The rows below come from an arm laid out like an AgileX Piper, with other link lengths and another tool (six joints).
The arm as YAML. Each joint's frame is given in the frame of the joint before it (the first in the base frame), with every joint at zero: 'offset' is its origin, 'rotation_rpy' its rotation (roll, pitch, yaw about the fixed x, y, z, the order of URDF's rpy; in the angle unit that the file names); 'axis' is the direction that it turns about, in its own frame. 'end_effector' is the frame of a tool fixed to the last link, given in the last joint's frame.
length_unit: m
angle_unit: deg
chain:
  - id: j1
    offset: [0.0, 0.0, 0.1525]
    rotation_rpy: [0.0, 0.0, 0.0]
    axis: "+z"
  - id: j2
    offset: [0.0, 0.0, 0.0]
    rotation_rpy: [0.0, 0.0, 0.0]
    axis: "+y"
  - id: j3
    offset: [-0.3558, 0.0, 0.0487]
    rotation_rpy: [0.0, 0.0, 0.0]
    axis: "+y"
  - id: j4
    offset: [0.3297, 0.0, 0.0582]
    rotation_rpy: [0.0, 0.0, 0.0]
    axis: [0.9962, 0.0, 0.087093]
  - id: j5
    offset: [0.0, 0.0, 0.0]
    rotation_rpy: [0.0, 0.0, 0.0]
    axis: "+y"
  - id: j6
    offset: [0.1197, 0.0, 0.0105]
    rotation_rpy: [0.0, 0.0, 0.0]
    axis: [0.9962, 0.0, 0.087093]
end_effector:
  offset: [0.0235, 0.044, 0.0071]
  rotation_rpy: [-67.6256, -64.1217, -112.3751]
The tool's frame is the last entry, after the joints.
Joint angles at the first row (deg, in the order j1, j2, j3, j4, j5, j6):
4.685, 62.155, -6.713, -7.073, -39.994, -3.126
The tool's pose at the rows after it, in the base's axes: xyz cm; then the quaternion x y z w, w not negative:
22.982 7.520 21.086 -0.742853 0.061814 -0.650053 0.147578
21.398 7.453 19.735 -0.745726 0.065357 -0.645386 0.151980
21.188 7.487 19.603 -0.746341 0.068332 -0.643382 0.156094
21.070 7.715 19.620 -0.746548 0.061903 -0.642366 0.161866
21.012 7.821 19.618 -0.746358 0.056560 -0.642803 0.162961
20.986 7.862 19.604 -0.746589 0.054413 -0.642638 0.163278
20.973 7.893 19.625 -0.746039 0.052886 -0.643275 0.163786
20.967 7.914 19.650 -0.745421 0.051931 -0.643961 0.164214
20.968 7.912 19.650 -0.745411 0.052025 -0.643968 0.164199
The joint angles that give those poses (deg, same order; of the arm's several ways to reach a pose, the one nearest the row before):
4.686, 62.156, -3.468, -7.071, -42.715, -1.857
4.684, 62.156, -0.040, -7.074, -45.612, -1.467
4.687, 62.158, 0.368, -7.328, -45.898, -0.749
4.683, 62.153, 0.367, -8.683, -46.029, 0.002
4.688, 62.156, 0.368, -9.288, -46.167, -0.003
4.686, 62.154, 0.368, -9.542, -46.166, -0.001
4.683, 62.153, 0.368, -9.714, -46.288, 0.002
4.686, 62.153, 0.367, -9.811, -46.411, 0.000
4.685, 62.155, 0.368, -9.801, -46.414, 0.000

